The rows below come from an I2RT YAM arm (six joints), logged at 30 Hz.
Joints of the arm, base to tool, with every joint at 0 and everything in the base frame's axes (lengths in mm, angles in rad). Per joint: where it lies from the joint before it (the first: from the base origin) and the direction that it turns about. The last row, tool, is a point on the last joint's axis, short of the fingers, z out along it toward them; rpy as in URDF.
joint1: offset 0 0 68 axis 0 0 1
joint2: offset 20 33.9 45.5 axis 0 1 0
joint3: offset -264 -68.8 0 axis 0 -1 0
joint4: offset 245 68.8 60 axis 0 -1 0
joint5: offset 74 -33.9 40.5 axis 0 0 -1
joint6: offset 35.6 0 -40.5 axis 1 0 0
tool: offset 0 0 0 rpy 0 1.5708 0
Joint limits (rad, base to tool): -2.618..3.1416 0..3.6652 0..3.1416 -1.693..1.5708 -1.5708..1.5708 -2.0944..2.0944
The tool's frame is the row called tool.
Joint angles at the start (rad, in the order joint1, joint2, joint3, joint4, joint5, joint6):
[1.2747 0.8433 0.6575 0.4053 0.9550 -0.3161]
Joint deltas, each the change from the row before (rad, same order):
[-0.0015 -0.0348 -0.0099 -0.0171 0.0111 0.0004]
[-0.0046 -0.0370 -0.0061 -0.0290 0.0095 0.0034]
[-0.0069 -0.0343 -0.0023 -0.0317 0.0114 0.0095]
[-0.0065 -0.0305 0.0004 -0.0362 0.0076 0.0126]
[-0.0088 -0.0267 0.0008 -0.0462 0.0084 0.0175]
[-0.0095 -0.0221 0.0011 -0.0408 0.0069 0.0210]
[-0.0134 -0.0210 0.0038 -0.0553 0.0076 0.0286]
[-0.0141 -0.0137 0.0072 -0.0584 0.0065 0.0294]
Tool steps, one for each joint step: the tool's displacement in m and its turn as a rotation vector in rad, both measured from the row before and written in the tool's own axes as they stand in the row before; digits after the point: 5 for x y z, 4 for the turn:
[-0.00027 -0.00671 -0.00385 0.0134 -0.0006 0.0066]
[-0.00052 -0.00742 -0.00356 0.0139 0.0025 0.0044]
[-0.00086 -0.00739 -0.00293 0.0177 0.0041 0.0089]
[-0.00074 -0.00652 -0.00255 0.0128 0.0057 0.0074]
[0.00072 -0.00578 -0.00193 0.0140 0.0129 0.0008]
[0.00085 -0.00502 -0.00140 0.0136 0.0118 0.0051]
[0.00156 -0.00519 -0.00096 0.0169 0.0187 0.0015]
[0.00165 -0.00407 -0.00021 0.0163 0.0218 -0.0036]

